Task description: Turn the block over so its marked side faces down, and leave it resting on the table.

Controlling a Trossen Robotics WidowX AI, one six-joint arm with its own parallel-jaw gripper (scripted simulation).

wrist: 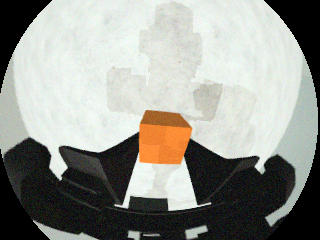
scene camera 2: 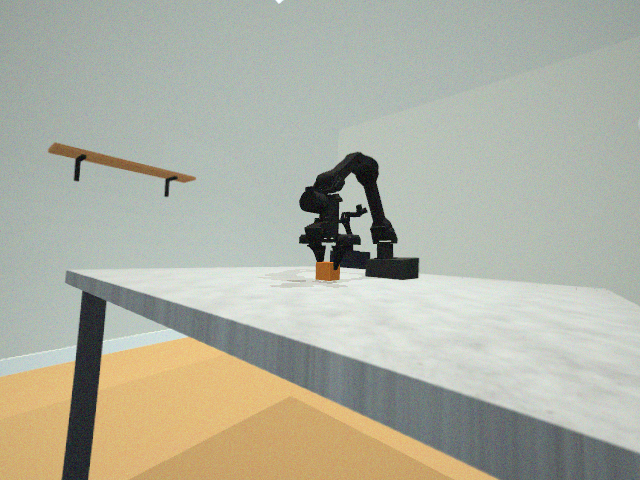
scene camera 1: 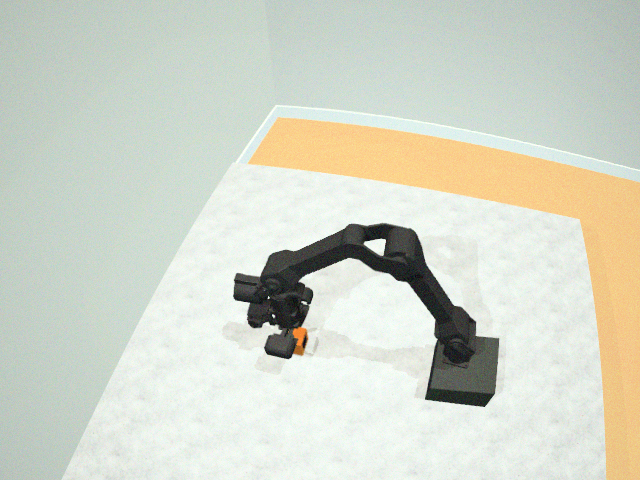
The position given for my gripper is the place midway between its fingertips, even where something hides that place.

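Observation:
There's an orange block (wrist: 164, 136), and it's my gripper (scene camera 1: 294, 339) that's carrying it. You'd find the gripper (wrist: 162, 136) in the wrist view as well, and scene camera 2 has my gripper (scene camera 2: 327, 269) too.

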